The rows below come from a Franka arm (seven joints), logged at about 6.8 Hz.
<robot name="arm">
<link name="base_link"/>
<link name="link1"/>
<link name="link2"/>
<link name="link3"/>
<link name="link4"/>
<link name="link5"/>
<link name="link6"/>
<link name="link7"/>
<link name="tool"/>
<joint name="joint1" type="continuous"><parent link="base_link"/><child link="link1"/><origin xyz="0.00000 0.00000 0.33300"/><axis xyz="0 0 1"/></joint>
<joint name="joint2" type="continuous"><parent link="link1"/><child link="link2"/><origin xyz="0.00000 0.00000 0.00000" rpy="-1.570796 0.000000 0.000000"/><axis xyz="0 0 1"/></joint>
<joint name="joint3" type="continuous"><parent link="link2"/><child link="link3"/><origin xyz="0.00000 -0.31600 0.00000" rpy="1.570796 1.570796 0.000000"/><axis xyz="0 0 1"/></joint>
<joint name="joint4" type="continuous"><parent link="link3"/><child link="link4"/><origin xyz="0.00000 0.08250 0.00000" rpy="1.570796 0.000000 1.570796"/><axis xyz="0 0 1"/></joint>
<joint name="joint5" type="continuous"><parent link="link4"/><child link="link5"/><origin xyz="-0.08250 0.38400 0.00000" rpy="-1.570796 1.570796 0.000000"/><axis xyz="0 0 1"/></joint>
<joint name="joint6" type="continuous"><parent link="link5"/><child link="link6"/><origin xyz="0.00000 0.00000 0.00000" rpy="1.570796 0.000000 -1.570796"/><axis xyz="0 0 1"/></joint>
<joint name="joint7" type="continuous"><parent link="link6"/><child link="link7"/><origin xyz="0.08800 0.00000 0.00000" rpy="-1.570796 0.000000 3.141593"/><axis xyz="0 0 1"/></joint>
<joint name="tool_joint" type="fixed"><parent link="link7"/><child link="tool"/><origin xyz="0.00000 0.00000 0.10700" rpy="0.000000 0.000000 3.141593"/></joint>
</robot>
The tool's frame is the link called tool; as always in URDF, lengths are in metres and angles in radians. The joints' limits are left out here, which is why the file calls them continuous.
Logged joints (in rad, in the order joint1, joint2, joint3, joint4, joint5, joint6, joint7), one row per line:
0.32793 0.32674 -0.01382 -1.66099 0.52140 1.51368 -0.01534
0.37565 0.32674 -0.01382 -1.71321 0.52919 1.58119 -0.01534
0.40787 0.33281 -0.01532 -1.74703 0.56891 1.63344 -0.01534
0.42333 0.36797 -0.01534 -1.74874 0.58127 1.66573 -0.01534
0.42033 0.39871 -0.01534 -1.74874 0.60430 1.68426 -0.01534
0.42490 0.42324 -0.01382 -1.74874 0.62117 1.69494 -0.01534
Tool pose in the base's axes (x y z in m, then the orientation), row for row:
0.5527 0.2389 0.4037 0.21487 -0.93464 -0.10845 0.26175
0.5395 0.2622 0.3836 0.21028 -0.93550 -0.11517 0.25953
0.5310 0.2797 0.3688 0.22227 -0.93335 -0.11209 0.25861
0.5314 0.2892 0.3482 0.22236 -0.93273 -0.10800 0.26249
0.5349 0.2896 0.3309 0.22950 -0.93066 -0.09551 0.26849
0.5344 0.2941 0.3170 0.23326 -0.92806 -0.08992 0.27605
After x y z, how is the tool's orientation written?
As a quaternion, w x y z.
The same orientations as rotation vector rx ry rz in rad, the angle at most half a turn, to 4 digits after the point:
-2.5920 -0.3008 0.7259
-2.6007 -0.3202 0.7215
-2.5783 -0.3096 0.7144
-2.5765 -0.2983 0.7251
-2.5611 -0.2628 0.7389
-2.5489 -0.2470 0.7582

